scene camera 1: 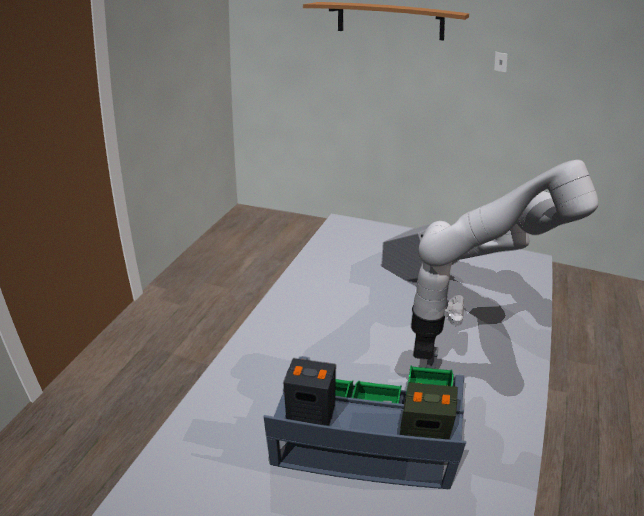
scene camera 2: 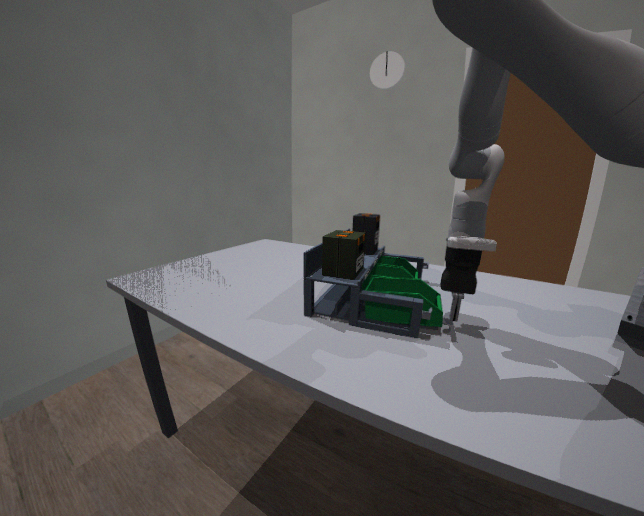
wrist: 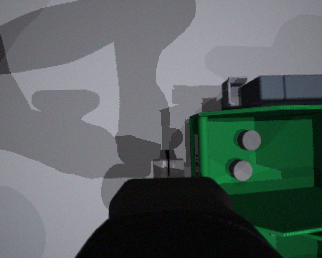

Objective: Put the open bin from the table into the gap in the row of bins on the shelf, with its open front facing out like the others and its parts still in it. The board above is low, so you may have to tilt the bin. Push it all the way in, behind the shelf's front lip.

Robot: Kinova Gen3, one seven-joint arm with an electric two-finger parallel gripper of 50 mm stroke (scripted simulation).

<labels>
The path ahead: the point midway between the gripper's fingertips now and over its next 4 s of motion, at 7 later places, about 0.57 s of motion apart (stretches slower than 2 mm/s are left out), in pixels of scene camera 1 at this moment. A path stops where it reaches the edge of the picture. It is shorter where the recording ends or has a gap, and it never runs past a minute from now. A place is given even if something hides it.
The gripper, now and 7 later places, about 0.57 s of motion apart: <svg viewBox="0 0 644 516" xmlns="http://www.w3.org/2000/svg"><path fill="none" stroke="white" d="M430 369L430 371L429 374L429 375L429 377L429 379L428 382L428 385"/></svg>
</labels>
